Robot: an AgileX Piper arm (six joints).
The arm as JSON. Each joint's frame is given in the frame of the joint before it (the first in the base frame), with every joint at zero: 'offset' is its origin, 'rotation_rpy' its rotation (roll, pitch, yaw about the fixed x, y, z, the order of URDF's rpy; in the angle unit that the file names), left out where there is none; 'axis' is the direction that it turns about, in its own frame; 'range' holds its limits. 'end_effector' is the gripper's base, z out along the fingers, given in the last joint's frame.
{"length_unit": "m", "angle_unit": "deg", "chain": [
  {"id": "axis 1", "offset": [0.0, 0.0, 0.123], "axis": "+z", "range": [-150.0, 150.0]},
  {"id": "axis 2", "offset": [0.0, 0.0, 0.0], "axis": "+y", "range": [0.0, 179.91]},
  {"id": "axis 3", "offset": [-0.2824, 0.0, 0.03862], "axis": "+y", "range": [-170.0, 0.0]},
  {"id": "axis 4", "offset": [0.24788, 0.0, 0.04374], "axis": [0.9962, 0.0, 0.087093], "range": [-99.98, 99.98]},
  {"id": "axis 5", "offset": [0.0, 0.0, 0.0], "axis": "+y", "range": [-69.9, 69.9]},
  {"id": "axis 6", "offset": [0.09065, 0.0, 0.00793], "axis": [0.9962, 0.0, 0.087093], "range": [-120.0, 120.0]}
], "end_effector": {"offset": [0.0, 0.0, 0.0], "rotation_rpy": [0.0, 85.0, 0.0]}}
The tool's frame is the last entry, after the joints.
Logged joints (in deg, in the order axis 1, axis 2, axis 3, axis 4, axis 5, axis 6), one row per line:
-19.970, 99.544, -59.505, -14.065, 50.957, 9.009
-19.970, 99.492, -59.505, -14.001, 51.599, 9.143
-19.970, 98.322, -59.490, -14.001, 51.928, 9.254
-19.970, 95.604, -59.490, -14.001, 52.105, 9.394
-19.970, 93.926, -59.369, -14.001, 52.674, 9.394
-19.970, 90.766, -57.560, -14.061, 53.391, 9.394
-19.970, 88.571, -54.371, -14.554, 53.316, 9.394
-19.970, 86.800, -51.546, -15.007, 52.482, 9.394
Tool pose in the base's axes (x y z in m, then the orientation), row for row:
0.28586, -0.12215, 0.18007, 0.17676, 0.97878, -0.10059, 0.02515
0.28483, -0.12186, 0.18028, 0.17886, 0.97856, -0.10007, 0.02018
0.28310, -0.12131, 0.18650, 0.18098, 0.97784, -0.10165, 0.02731
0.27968, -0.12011, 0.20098, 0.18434, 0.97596, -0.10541, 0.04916
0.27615, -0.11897, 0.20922, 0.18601, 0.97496, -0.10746, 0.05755
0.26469, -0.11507, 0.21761, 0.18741, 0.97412, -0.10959, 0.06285
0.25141, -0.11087, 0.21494, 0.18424, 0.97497, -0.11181, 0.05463
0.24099, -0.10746, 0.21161, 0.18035, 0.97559, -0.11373, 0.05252
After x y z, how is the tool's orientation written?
As a quaternion, x y z w.
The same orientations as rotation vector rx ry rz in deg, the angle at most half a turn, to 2 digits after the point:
31.32, 173.41, -17.82
31.79, 173.91, -17.78
32.02, 173.01, -17.99
32.18, 170.38, -18.40
32.31, 169.34, -18.66
32.45, 168.66, -18.97
32.06, 169.64, -19.45
31.42, 169.97, -19.81

